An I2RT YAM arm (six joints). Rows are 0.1 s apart.
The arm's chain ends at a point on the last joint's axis. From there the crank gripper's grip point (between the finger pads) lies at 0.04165 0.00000 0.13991 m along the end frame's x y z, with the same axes.
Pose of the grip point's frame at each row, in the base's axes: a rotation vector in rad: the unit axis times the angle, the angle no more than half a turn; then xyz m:
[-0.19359, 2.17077, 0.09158, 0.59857, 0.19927, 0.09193]
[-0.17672, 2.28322, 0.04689, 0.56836, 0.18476, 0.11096]
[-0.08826, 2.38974, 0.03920, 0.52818, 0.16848, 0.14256]
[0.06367, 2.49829, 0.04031, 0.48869, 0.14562, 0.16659]
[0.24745, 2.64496, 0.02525, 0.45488, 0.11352, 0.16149]
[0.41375, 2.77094, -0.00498, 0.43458, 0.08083, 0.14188]
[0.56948, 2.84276, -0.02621, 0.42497, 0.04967, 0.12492]
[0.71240, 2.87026, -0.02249, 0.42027, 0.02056, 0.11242]
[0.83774, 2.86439, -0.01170, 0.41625, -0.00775, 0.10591]
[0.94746, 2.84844, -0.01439, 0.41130, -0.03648, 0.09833]
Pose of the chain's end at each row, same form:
[-0.19359, 2.17077, 0.09158, 0.50867, 0.18425, 0.20596]
[-0.17672, 2.28322, 0.04689, 0.49090, 0.17658, 0.23442]
[-0.08826, 2.38974, 0.03920, 0.46343, 0.16319, 0.27328]
[0.06367, 2.49829, 0.04031, 0.43813, 0.14138, 0.30347]
[0.24745, 2.64496, 0.02525, 0.42588, 0.10964, 0.30450]
[0.41375, 2.77094, -0.00498, 0.42602, 0.07640, 0.28754]
[0.56948, 2.84276, -0.02621, 0.42982, 0.04299, 0.27066]
[0.71240, 2.87026, -0.02249, 0.43207, 0.00953, 0.25750]
[0.83774, 2.86439, -0.01170, 0.43015, -0.02283, 0.25044]
[0.94746, 2.84844, -0.01439, 0.42623, -0.05386, 0.24250]

